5 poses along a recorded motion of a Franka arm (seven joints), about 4.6 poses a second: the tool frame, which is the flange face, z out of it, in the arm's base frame.
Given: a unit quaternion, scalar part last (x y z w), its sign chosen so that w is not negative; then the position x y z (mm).
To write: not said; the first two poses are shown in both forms.
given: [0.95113 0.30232 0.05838 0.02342 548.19 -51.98 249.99]
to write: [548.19 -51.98 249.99 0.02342 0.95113 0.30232 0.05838]
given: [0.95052 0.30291 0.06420 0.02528 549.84 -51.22 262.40]
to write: [549.84 -51.22 262.40 0.02528 0.95052 0.30291 0.06420]
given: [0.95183 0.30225 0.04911 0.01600 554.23 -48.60 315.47]
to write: [554.23 -48.60 315.47 0.01600 0.95183 0.30225 0.04911]
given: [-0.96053 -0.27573 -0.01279 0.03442 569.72 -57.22 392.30]
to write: [569.72 -57.22 392.30 0.03442 -0.96053 -0.27573 -0.01279]
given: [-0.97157 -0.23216 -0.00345 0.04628 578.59 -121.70 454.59]
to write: [578.59 -121.70 454.59 0.04628 -0.97157 -0.23216 -0.00345]
